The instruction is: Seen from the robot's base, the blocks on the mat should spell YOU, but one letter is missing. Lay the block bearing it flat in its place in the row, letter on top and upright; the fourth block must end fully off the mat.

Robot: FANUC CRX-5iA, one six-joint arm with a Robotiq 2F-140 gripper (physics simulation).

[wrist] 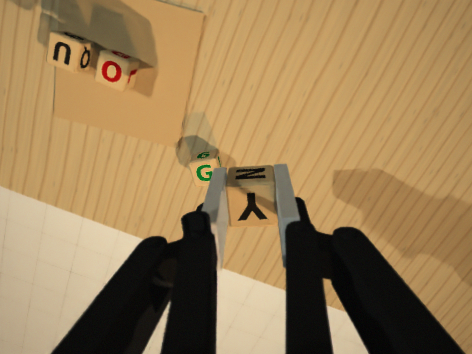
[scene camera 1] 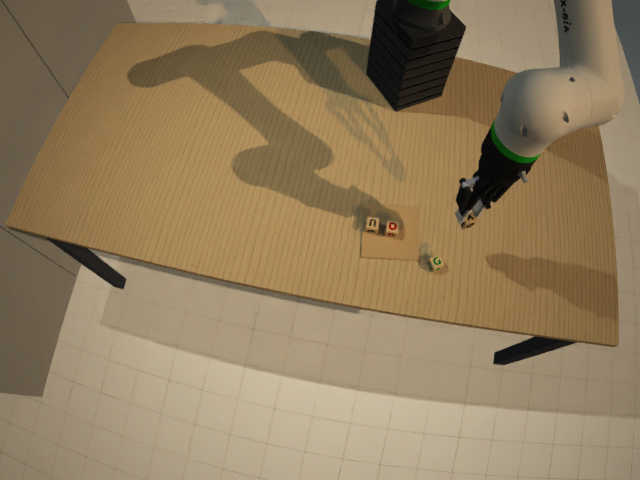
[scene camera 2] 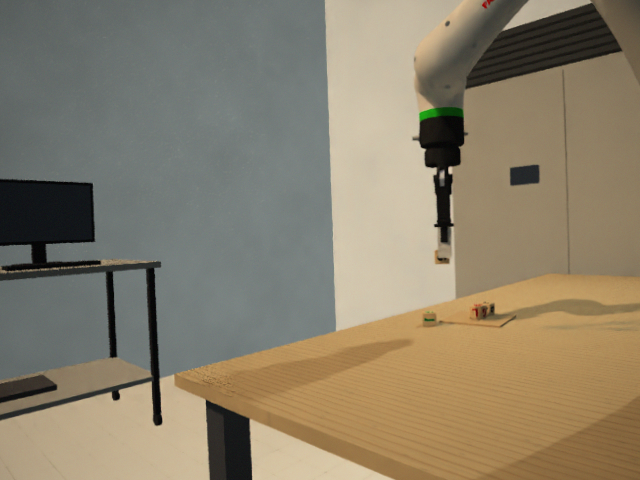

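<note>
My gripper (scene camera 1: 469, 217) (scene camera 2: 443, 253) (wrist: 251, 185) is shut on the Y block (scene camera 1: 468, 221) (scene camera 2: 440, 257) (wrist: 252, 206) and holds it high above the table, to the right of the mat in scene camera 1. In the wrist view its Y face and an N face show. The U block (scene camera 1: 371, 225) (wrist: 69, 52) and the O block (scene camera 1: 391, 228) (wrist: 113, 71) sit side by side on the mat (scene camera 1: 379, 251) (scene camera 2: 498, 322) (wrist: 145, 127), with a small gap. The G block (scene camera 1: 435, 262) (scene camera 2: 429, 318) (wrist: 204, 171) lies off the mat, near its corner.
The wooden table (scene camera 1: 206, 222) (scene camera 2: 413, 403) (wrist: 280, 90) bears the mat and the blocks. The dark ribbed robot pedestal (scene camera 1: 413, 62) stands at the table's back edge in scene camera 1. A side desk (scene camera 2: 103, 264) with a monitor (scene camera 2: 46, 211) stands beyond the table.
</note>
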